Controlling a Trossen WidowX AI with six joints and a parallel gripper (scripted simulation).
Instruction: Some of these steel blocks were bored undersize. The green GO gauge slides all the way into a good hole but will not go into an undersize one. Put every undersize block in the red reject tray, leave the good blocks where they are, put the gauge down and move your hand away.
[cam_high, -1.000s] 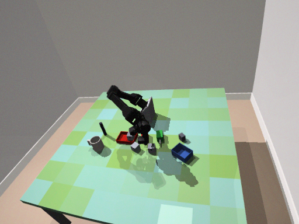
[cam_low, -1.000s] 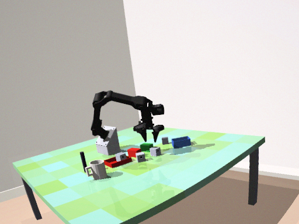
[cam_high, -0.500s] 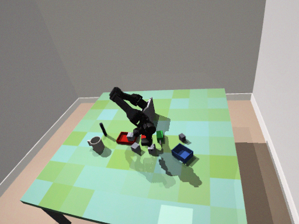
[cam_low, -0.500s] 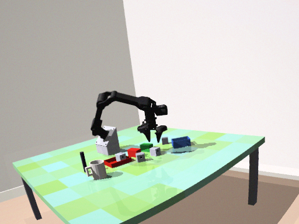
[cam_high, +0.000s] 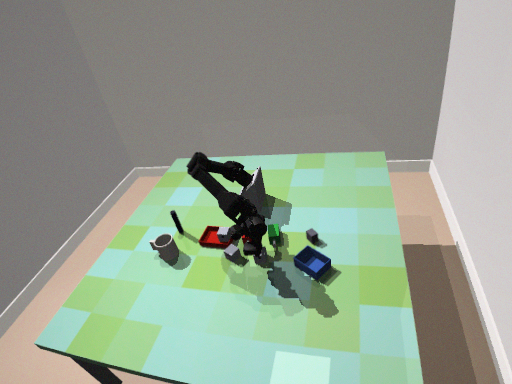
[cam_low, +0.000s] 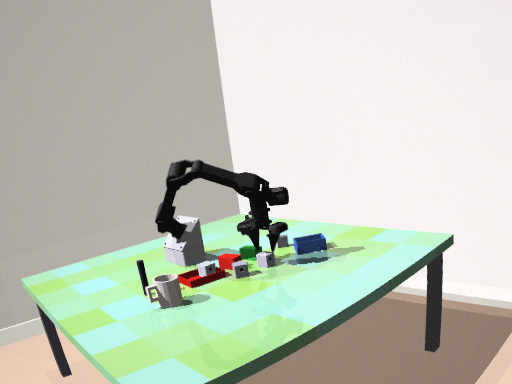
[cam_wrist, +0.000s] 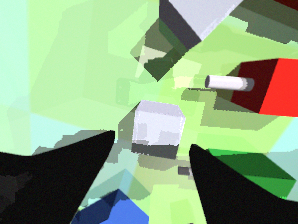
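My gripper tip is 30 mm above the steel block. Also, from my gripper tip: green GO gauge: 100 mm behind, 40 mm to the left, 30 mm below; blue tray: 10 mm ahead, 200 mm to the left, 40 mm below; darker grey block: 120 mm behind, 190 mm to the left, 30 mm below.
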